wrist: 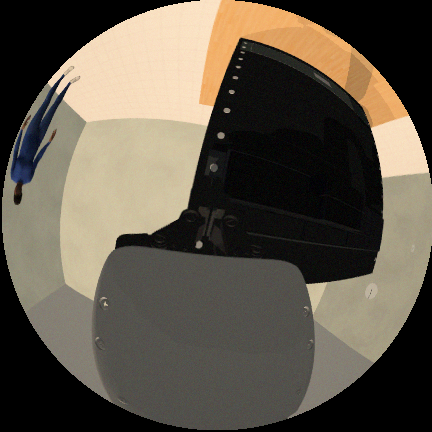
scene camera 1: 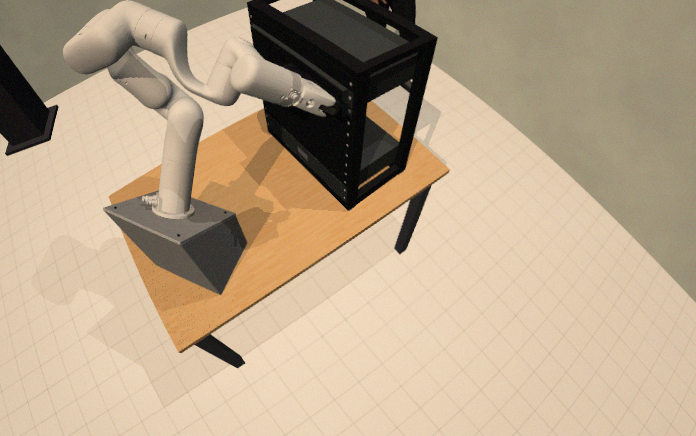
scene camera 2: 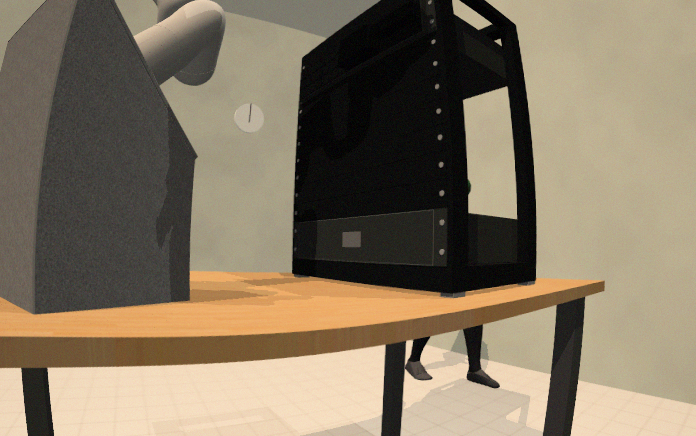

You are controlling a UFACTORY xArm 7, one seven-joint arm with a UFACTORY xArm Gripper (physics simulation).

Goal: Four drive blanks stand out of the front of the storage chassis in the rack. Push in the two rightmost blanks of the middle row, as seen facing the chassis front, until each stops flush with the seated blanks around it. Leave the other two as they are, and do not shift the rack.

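Seen in the pictures: gripper, fingertip midpoint: [wrist: 208,189] [scene camera 1: 337,108]; arm's base at its link origin: [scene camera 1: 173,210] [scene camera 2: 96,94].
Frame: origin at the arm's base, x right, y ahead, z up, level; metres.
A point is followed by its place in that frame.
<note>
The black rack [scene camera 1: 353,169] {x 0.000, y 0.544, z -0.044 m} [scene camera 2: 457,154] {x -0.003, y 0.549, z -0.059 m} [wrist: 202,182] stands upright on the table. The storage chassis front [wrist: 285,175] {x -0.087, y 0.480, z 0.183 m} is very dark. Faint outlines of wide panels show on it in the wrist view, but single drive blanks, and how far any stands out, cannot be told there or in the scene views. My gripper [scene camera 1: 336,108] {x 0.002, y 0.488, z 0.225 m} [wrist: 208,189] {x 0.002, y 0.488, z 0.225 m} is shut and empty. Its tips are at the right side of the rack front, near the screw-lined right post and the right end of the chassis. Whether they touch anything cannot be told. The gripper does not show in scene camera 2.
The wooden table [scene camera 1: 303,236] {x 0.048, y 0.359, z -0.279 m} [scene camera 2: 231,318] {x 0.121, y 0.229, z -0.279 m} carries the rack and the grey wedge-shaped arm base [scene camera 1: 205,256] {x 0.143, y 0.063, z -0.052 m} [scene camera 2: 102,179] {x 0.118, y 0.082, z -0.144 m}. A pale-labelled panel [scene camera 2: 328,251] {x -0.305, y 0.409, z -0.212 m} sits low in the rack. A person in blue [wrist: 31,145] stands off to the side in the wrist view.
</note>
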